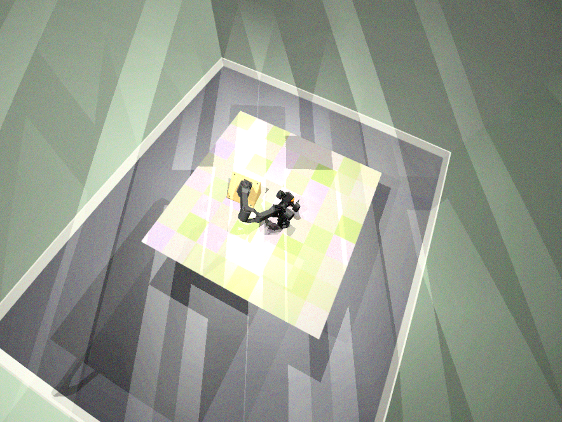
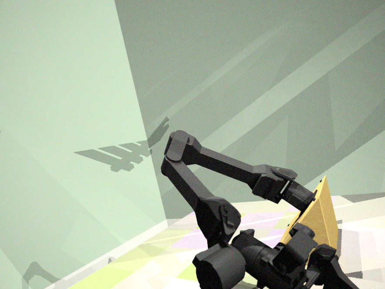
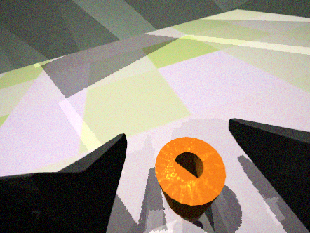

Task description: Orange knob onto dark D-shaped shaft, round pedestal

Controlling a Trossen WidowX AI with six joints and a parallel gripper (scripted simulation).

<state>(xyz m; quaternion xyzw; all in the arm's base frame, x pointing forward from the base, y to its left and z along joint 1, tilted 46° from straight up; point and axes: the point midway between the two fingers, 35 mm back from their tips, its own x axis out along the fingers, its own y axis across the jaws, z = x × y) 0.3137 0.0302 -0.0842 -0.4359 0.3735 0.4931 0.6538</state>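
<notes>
Right now the orange knob is 30 mm to the right of my gripper tip, 20 mm below it and 10 mm behind it. Round my gripper tip: dark round pedestal (200 mm to the right, 20 mm below, 20 mm ahead).
</notes>
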